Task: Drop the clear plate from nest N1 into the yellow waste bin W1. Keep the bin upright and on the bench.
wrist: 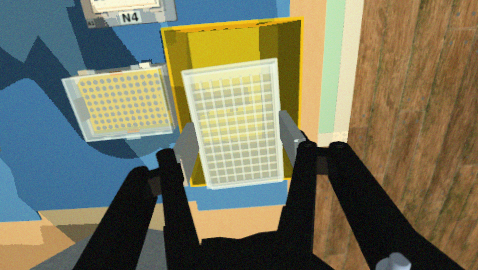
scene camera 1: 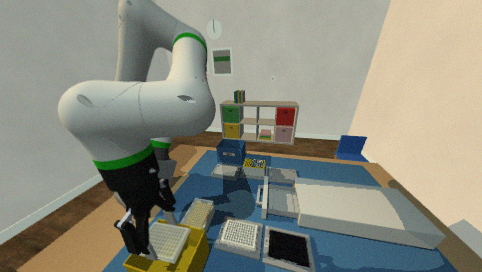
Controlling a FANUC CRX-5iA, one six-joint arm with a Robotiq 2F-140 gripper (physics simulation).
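Places are measured from the arm's base along level axes (x ahead, y left, z up), in metres.
Where they show: gripper, between the fingertips: [wrist: 237, 129] [scene camera 1: 163, 239].
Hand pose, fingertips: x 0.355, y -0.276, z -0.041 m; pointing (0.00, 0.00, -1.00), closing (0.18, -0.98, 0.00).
Things, the pixels of their top centre, and the offset from my fingertips. "*": a spot on its surface instead.
- clear plate, centre of its top: [wrist: 238, 134] [scene camera 1: 162, 238] 0.002 m back, 0.000 m left, 0.007 m up
- yellow waste bin W1, centre of its top: [wrist: 239, 113] [scene camera 1: 167, 245] 0.009 m ahead, 0.001 m right, 0.020 m down
- clear-sided box with a yellow rack, a spot on its surface: [wrist: 125, 100] [scene camera 1: 198, 214] * 0.005 m ahead, 0.139 m left, 0.071 m down
- Nest N4 with a white plate, a spot on its surface: [scene camera 1: 240, 235] * 0.180 m ahead, 0.144 m left, 0.115 m down
- nest with a black plate, a spot on its surface: [scene camera 1: 287, 248] * 0.345 m ahead, 0.158 m left, 0.116 m down
- blue bin, centre of its top: [scene camera 1: 231, 143] 0.068 m back, 0.638 m left, 0.020 m down
The clear plate [scene camera 1: 169, 241] [wrist: 237, 125] has a grid of wells and is held flat between the fingers. My gripper [scene camera 1: 159, 239] [wrist: 237, 129] is shut on the plate by its two long sides. The yellow waste bin W1 [scene camera 1: 199, 250] [wrist: 290, 65] stands upright on the bench, with its open top under the plate. In the wrist view the plate lies over the bin's opening, nearer the bin's lower end. In the scene view the plate is at about the height of the bin's rim; the exact height is hard to tell.
A clear-sided box with a yellow rack [scene camera 1: 198, 214] [wrist: 125, 100] stands right beside the bin. Nest N4 with a white plate [scene camera 1: 240, 235] and a nest with a black plate [scene camera 1: 287, 248] are to the right. A blue bin [scene camera 1: 231, 151] stands at the back. A large grey device [scene camera 1: 360, 207] is at the right.
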